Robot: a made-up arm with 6 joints. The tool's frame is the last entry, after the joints. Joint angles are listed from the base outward. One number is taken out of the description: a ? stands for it. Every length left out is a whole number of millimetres.
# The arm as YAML. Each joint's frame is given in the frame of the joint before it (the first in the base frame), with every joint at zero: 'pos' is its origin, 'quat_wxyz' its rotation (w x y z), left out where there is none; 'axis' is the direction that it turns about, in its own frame. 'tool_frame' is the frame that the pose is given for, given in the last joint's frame.
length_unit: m
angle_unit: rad
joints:
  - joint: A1
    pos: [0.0, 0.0, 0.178]
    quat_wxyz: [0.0, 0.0, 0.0, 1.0]
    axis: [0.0, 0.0, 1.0]
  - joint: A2
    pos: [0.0, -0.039, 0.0]
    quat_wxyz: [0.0, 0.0, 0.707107, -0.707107]
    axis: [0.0, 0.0, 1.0]
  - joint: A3
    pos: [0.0, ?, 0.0]
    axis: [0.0, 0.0, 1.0]
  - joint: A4
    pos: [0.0, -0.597, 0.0]
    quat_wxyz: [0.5, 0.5, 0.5, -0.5]
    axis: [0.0, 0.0, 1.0]
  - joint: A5
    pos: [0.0, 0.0, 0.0]
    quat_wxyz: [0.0, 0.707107, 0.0, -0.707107]
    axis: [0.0, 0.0, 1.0]
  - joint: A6
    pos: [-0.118, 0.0, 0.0]
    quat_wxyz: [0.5, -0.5, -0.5, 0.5]
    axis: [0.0, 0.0, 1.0]
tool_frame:
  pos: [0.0, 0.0, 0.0]
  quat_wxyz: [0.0, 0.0, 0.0, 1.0]
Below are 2 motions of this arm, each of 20 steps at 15 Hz.
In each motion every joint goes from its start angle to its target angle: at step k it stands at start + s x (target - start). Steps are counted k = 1, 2, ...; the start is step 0. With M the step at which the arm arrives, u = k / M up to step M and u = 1 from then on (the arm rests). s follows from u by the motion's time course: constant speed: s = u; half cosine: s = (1 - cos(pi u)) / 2; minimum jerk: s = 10 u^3 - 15 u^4 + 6 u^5.
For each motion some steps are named. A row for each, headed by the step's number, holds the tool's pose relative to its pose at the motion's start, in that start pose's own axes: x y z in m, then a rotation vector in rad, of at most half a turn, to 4 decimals.
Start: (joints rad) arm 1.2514 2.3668 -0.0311 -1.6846 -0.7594 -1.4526
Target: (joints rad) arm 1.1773 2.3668 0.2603 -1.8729 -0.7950 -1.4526
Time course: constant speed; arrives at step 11
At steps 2, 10, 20:
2: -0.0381 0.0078 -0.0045 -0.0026 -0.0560 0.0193
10: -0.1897 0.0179 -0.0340 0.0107 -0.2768 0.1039
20: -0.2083 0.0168 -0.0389 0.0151 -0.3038 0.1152

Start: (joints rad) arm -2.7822 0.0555 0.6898 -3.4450 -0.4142 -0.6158
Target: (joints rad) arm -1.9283 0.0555 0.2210 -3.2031 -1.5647 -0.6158
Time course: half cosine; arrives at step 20
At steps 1, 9, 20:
1: 0.0027 -0.0007 -0.0011 0.0056 -0.0001 0.0039
9: 0.1623 -0.0215 -0.1121 0.4337 0.0206 0.2093
20: 0.2682 0.0420 -0.3301 1.1303 0.1531 0.2568

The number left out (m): -0.403
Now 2 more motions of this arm.
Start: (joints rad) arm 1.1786 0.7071 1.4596 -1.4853 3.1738 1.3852
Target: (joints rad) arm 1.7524 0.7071 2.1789 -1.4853 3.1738 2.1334
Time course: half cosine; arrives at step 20
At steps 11, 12, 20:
11: 0.2532 -0.0991 0.0802 -0.2123 -0.4233 0.6790
12: 0.2836 -0.1028 0.0984 -0.2480 -0.4728 0.7738
20: 0.4027 -0.0905 0.1938 -0.4282 -0.6814 1.2110

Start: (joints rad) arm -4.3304 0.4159 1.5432 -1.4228 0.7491 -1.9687
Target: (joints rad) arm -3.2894 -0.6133 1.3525 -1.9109 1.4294 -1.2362
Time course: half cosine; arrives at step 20
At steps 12, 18, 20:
12: 0.2544 0.2520 -0.6430 0.1702 0.7146 0.9324
18: 0.1886 0.5427 -0.7718 0.3599 0.7378 1.5970
20: 0.1809 0.5656 -0.7721 0.3734 0.7268 1.6500

